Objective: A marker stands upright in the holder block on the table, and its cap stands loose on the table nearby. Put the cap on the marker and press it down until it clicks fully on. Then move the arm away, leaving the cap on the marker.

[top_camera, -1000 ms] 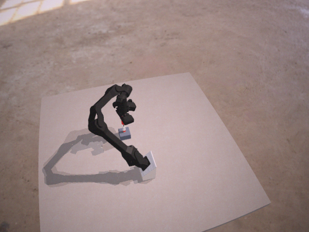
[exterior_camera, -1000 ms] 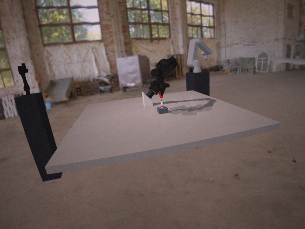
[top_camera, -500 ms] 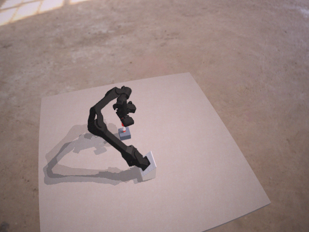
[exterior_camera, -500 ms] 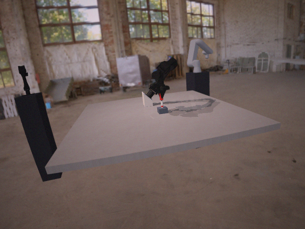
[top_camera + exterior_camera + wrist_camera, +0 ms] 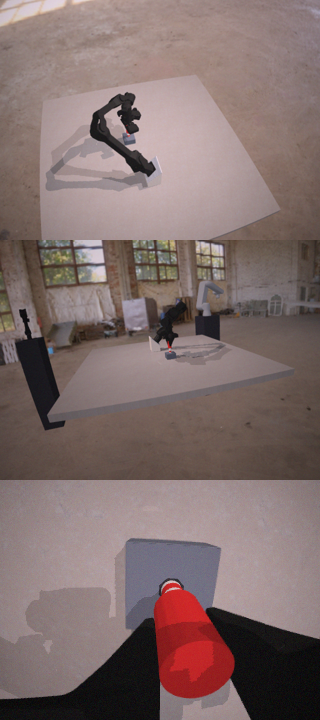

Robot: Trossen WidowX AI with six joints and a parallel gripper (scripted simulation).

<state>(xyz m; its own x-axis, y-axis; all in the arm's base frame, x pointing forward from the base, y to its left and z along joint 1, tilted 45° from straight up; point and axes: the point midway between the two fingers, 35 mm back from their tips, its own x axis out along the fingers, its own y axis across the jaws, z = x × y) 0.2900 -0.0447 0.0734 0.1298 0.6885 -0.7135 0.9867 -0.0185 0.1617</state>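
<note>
The white marker lies 1 cm below my gripper tip. Also, from my gripper tip: red cap 1 cm above; grey holder block 7 cm below.
</note>
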